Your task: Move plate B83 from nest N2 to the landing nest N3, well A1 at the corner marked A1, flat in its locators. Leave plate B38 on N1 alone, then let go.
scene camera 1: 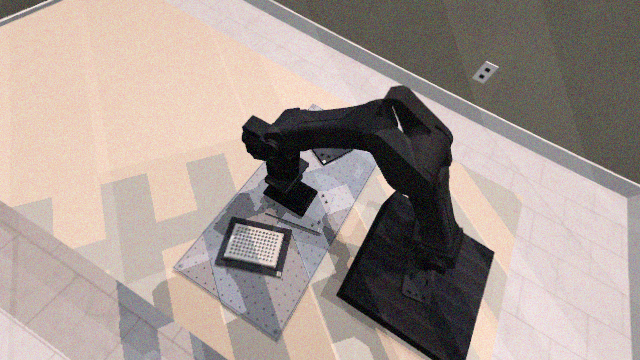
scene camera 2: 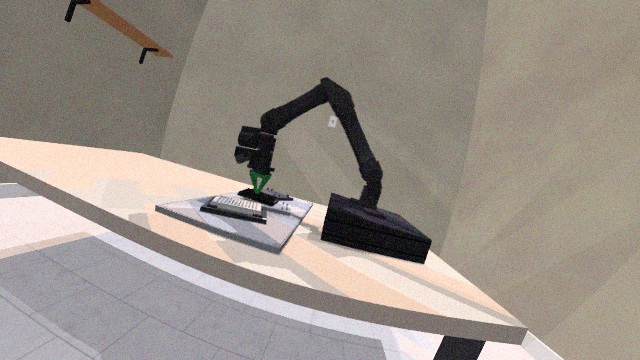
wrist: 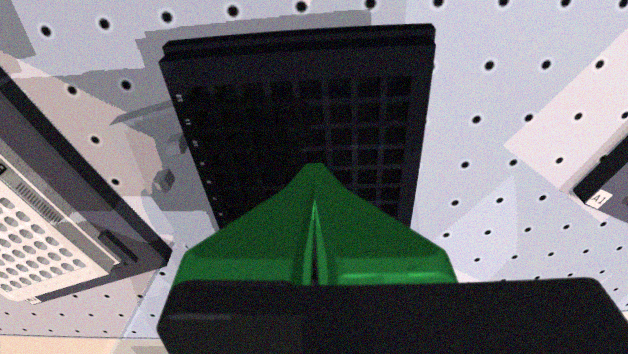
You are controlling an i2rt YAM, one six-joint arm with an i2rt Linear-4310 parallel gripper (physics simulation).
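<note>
The black well plate [scene camera 1: 290,198] [scene camera 2: 265,198] [wrist: 300,65], taken as B83, lies at the middle nest; whether it is seated there I cannot tell. Grey locator blocks [wrist: 163,180] show beside its left edge in the wrist view. My gripper [scene camera 2: 257,192] [wrist: 314,177] is shut, its green fingertips together over the black plate's top with nothing visible between them; contact is unclear. The white plate [scene camera 1: 254,245] [scene camera 2: 236,203] [wrist: 30,250], taken as B38, sits in a dark nest. Another dark nest [scene camera 1: 332,154] [wrist: 617,195], with an A1 mark, is partly hidden or cut off.
The nests stand on a perforated grey board [scene camera 1: 250,300] [scene camera 2: 270,240]. The arm's black base block [scene camera 1: 380,285] [scene camera 2: 375,237] stands beside it on the wooden table [scene camera 1: 125,100] [scene camera 2: 350,285]. A wall shelf [scene camera 2: 120,25] is at upper left in scene camera 2.
</note>
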